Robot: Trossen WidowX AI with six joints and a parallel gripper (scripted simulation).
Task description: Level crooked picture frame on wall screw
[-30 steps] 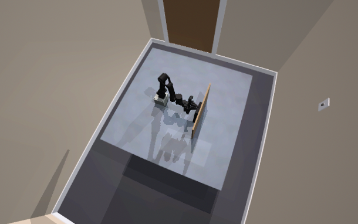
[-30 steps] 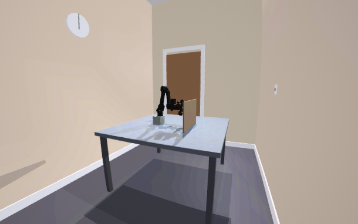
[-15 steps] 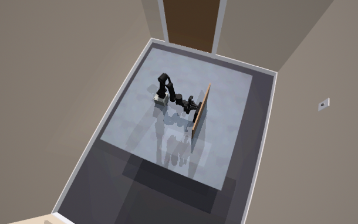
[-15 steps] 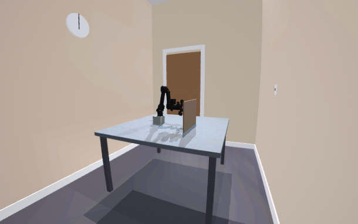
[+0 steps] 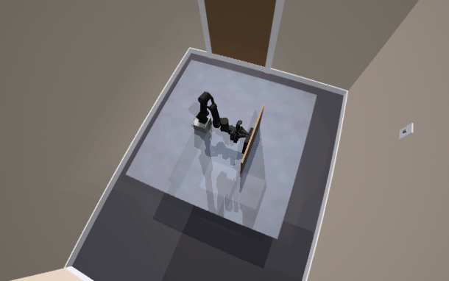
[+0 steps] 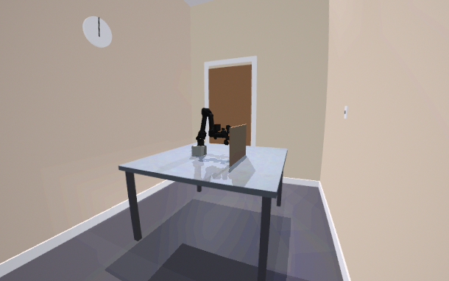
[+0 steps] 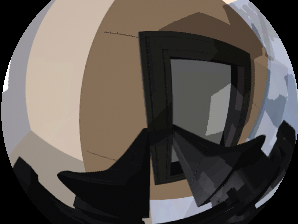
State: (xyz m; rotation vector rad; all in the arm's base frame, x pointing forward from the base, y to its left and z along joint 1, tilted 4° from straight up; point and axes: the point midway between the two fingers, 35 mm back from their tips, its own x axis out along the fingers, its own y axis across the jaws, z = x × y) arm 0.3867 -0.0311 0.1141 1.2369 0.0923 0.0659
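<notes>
Now: the picture frame 5 cm below my gripper tip, 2 cm to the right of it and 1 cm ahead of it. Also, from my gripper tip: tan wall panel (7 cm below, 2 cm ahead).
</notes>
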